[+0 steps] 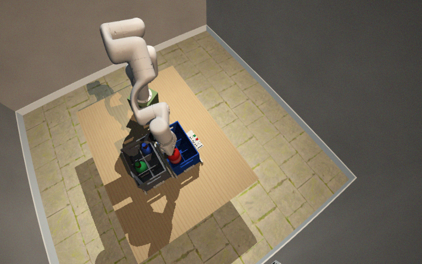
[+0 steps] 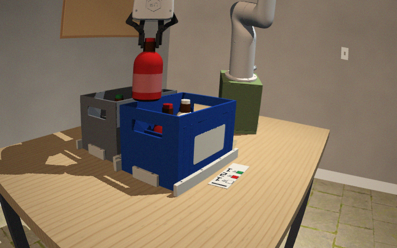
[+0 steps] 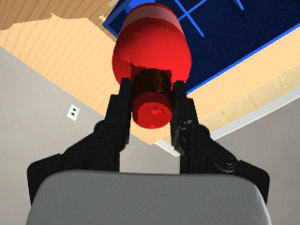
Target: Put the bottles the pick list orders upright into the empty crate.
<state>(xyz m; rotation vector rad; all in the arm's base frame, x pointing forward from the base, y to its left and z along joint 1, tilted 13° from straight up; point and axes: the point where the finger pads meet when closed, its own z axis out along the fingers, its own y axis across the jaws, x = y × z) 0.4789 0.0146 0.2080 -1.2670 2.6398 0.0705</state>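
Now: the red bottle 90 mm behind my hand, 10 mm to the right of it and 250 mm below it. The rest, counted from my hand: white-label bottle 170 mm behind, 30 mm to the right, 250 mm below; grey crate 80 mm behind, 190 mm to the right, 250 mm below; blue crate 90 mm behind, 30 mm to the left, 250 mm below.
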